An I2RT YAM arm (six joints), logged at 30 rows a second.
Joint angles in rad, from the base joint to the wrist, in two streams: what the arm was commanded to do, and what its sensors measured. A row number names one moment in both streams.
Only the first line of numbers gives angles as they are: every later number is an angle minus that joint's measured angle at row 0.
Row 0, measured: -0.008, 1.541, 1.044, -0.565, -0.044, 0.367
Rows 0 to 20, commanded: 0.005, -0.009, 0.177, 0.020, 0.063, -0.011; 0.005, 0.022, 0.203, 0.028, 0.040, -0.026; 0.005, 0.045, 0.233, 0.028, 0.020, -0.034; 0.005, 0.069, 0.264, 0.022, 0.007, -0.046; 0.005, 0.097, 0.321, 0.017, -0.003, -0.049; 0.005, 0.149, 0.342, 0.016, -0.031, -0.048; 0.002, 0.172, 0.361, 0.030, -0.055, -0.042; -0.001, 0.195, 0.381, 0.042, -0.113, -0.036; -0.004, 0.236, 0.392, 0.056, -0.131, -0.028; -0.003, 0.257, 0.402, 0.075, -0.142, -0.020; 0.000, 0.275, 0.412, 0.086, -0.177, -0.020; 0.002, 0.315, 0.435, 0.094, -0.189, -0.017; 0.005, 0.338, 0.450, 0.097, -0.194, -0.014; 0.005, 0.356, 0.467, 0.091, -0.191, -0.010; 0.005, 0.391, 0.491, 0.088, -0.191, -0.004; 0.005, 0.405, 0.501, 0.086, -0.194, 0.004; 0.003, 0.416, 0.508, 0.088, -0.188, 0.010; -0.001, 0.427, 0.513, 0.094, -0.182, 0.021; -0.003, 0.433, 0.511, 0.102, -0.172, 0.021; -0.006, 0.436, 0.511, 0.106, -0.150, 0.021; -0.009, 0.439, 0.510, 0.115, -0.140, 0.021
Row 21, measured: -0.001, 0.448, 0.455, 0.071, -0.158, 0.004
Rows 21 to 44, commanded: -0.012, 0.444, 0.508, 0.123, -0.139, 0.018; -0.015, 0.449, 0.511, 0.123, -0.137, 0.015; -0.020, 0.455, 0.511, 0.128, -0.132, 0.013; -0.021, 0.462, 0.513, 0.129, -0.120, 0.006; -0.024, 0.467, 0.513, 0.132, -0.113, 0.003; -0.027, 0.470, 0.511, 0.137, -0.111, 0.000; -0.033, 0.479, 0.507, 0.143, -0.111, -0.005; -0.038, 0.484, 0.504, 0.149, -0.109, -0.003; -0.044, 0.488, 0.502, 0.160, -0.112, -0.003; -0.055, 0.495, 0.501, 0.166, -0.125, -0.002; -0.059, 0.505, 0.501, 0.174, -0.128, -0.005; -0.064, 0.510, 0.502, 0.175, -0.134, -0.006; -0.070, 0.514, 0.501, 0.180, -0.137, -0.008; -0.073, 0.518, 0.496, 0.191, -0.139, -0.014; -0.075, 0.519, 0.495, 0.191, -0.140, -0.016; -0.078, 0.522, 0.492, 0.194, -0.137, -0.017; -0.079, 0.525, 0.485, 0.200, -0.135, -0.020; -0.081, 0.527, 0.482, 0.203, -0.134, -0.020; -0.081, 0.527, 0.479, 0.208, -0.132, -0.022; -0.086, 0.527, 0.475, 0.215, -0.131, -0.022; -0.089, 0.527, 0.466, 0.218, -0.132, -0.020; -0.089, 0.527, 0.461, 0.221, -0.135, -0.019; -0.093, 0.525, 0.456, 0.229, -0.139, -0.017; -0.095, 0.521, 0.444, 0.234, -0.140, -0.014
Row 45, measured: -0.087, 0.529, 0.464, 0.189, -0.133, -0.003
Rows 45 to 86, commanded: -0.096, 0.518, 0.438, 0.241, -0.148, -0.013; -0.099, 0.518, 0.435, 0.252, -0.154, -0.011; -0.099, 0.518, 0.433, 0.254, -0.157, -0.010; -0.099, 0.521, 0.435, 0.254, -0.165, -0.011; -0.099, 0.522, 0.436, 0.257, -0.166, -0.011; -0.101, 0.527, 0.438, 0.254, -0.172, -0.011; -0.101, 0.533, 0.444, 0.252, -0.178, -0.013; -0.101, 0.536, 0.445, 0.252, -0.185, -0.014; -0.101, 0.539, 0.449, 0.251, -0.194, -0.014; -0.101, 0.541, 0.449, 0.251, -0.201, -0.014; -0.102, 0.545, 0.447, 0.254, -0.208, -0.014; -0.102, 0.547, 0.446, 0.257, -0.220, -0.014; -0.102, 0.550, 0.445, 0.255, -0.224, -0.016; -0.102, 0.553, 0.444, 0.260, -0.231, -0.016; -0.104, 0.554, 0.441, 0.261, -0.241, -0.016; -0.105, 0.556, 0.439, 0.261, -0.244, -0.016; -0.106, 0.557, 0.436, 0.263, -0.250, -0.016; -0.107, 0.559, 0.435, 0.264, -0.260, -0.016; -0.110, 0.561, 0.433, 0.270, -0.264, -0.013; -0.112, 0.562, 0.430, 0.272, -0.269, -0.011; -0.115, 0.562, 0.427, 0.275, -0.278, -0.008; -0.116, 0.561, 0.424, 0.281, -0.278, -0.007; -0.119, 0.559, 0.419, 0.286, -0.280, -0.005; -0.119, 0.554, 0.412, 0.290, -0.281, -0.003; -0.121, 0.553, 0.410, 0.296, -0.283, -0.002; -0.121, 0.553, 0.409, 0.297, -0.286, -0.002; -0.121, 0.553, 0.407, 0.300, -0.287, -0.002; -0.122, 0.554, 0.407, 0.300, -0.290, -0.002; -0.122, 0.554, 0.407, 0.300, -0.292, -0.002; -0.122, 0.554, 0.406, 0.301, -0.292, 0.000; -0.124, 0.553, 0.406, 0.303, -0.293, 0.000; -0.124, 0.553, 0.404, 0.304, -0.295, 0.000; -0.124, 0.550, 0.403, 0.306, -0.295, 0.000; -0.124, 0.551, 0.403, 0.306, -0.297, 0.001; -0.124, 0.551, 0.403, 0.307, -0.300, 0.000; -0.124, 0.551, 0.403, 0.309, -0.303, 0.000; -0.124, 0.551, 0.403, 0.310, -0.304, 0.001; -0.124, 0.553, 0.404, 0.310, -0.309, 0.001; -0.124, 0.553, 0.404, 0.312, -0.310, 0.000; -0.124, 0.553, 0.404, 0.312, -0.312, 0.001; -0.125, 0.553, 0.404, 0.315, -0.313, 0.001; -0.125, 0.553, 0.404, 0.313, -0.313, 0.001
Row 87, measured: -0.120, 0.552, 0.409, 0.279, -0.295, -0.001
